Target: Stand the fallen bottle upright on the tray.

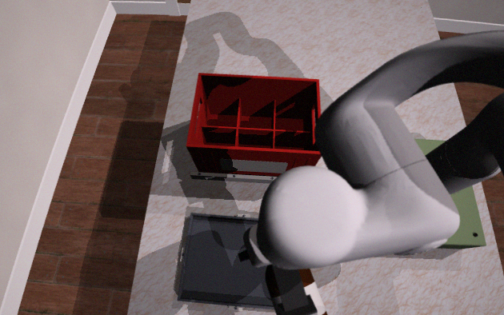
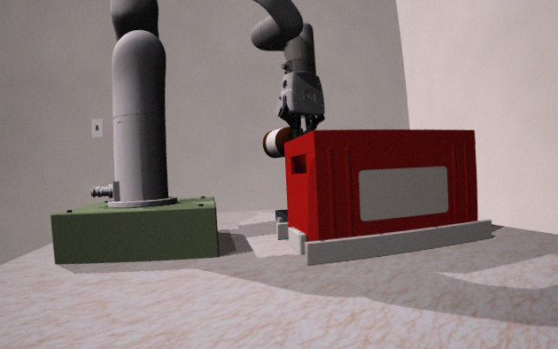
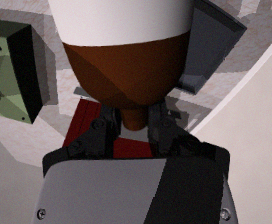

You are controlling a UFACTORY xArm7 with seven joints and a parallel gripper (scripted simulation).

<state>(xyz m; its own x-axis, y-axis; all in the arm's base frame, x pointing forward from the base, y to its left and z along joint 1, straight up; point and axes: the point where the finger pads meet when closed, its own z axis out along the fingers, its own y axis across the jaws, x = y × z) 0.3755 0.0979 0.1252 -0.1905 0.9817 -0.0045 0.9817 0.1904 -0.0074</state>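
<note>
My hand is 60 mm to the right of the brown bottle and 10 mm past it. Round my hand: red crate (280 mm to the right, 120 mm below, 10 mm behind); dark grey tray (190 mm below, 70 mm ahead).
</note>
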